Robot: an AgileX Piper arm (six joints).
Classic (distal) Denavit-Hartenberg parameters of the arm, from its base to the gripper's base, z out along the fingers. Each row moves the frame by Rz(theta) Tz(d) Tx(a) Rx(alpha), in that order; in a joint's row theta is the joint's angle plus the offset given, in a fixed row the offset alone. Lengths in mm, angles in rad.
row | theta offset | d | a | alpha
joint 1 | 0 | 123 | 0 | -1.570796
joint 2 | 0.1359 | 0 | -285 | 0
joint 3 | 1.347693 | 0 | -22 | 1.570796
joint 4 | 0 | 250.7 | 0 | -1.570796
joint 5 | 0 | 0 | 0 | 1.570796
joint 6 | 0 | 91 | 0 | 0
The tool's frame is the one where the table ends.
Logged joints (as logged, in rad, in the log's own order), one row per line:
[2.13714 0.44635 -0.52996 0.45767 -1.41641 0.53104]
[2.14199 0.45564 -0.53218 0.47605 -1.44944 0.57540]
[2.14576 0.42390 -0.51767 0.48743 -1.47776 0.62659]
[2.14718 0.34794 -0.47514 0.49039 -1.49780 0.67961]
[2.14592 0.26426 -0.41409 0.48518 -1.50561 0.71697]
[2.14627 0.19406 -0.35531 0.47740 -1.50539 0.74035]
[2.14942 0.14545 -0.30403 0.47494 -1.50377 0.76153]
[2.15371 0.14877 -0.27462 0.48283 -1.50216 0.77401]
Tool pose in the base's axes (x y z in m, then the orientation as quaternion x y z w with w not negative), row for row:
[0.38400 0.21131 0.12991 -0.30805 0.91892 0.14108 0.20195]
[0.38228 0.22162 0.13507 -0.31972 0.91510 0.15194 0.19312]
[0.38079 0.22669 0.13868 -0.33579 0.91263 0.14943 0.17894]
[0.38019 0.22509 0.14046 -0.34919 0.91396 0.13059 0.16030]
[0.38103 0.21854 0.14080 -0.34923 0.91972 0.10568 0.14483]
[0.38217 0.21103 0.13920 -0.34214 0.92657 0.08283 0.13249]
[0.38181 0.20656 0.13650 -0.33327 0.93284 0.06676 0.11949]
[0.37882 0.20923 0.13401 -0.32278 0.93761 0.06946 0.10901]
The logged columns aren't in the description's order. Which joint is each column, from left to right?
Columns, left to right: joint 2, joint 4, joint 6, joint 1, joint 3, joint 5.
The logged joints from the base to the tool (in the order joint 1, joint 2, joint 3, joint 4, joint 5, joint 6), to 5 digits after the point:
[0.45767 2.13714 -1.41641 0.44635 0.53104 -0.52996]
[0.47605 2.14199 -1.44944 0.45564 0.57540 -0.53218]
[0.48743 2.14576 -1.47776 0.42390 0.62659 -0.51767]
[0.49039 2.14718 -1.49780 0.34794 0.67961 -0.47514]
[0.48518 2.14592 -1.50561 0.26426 0.71697 -0.41409]
[0.47740 2.14627 -1.50539 0.19406 0.74035 -0.35531]
[0.47494 2.14942 -1.50377 0.14545 0.76153 -0.30403]
[0.48283 2.15371 -1.50216 0.14877 0.77401 -0.27462]

